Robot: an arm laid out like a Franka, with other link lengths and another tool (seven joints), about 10 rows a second.
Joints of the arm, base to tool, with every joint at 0 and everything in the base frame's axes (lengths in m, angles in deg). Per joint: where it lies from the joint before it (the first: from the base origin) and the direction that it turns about. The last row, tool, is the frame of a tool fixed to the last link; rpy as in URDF.
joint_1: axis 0 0 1 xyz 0 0 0.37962
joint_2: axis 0 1 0 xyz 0 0 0
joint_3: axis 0 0 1 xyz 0 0 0.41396
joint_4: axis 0 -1 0 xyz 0.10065 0 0
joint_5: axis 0 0 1 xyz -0.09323 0 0.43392
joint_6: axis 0 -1 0 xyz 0 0 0
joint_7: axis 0 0 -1 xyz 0.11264 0 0
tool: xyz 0.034 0.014 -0.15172 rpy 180 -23.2 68.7
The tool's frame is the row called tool.
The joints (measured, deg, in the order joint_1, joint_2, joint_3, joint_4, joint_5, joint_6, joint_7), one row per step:
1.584 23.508 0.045 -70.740 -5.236 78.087 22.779
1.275 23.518 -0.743 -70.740 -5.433 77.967 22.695
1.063 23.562 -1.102 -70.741 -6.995 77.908 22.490
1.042 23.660 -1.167 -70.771 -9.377 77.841 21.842
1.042 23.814 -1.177 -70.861 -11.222 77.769 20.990
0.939 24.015 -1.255 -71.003 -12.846 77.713 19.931
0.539 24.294 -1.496 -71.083 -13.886 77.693 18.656
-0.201 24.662 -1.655 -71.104 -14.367 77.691 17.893
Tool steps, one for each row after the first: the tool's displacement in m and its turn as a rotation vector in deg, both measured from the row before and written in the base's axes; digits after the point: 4 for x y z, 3 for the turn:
-0.0004 -0.0138 -0.0002 -0.491 0.126 -0.948
-0.0001 -0.0117 -0.0001 -1.645 0.116 -0.236
0.0001 -0.0080 -0.0007 -2.220 0.290 0.705
0.0002 -0.0053 -0.0022 -1.602 0.472 0.924
0.0002 -0.0067 -0.0033 -1.344 0.625 0.937
0.0002 -0.0107 -0.0040 -0.755 0.683 0.648
0.0003 -0.0131 -0.0050 -0.309 0.587 -0.137

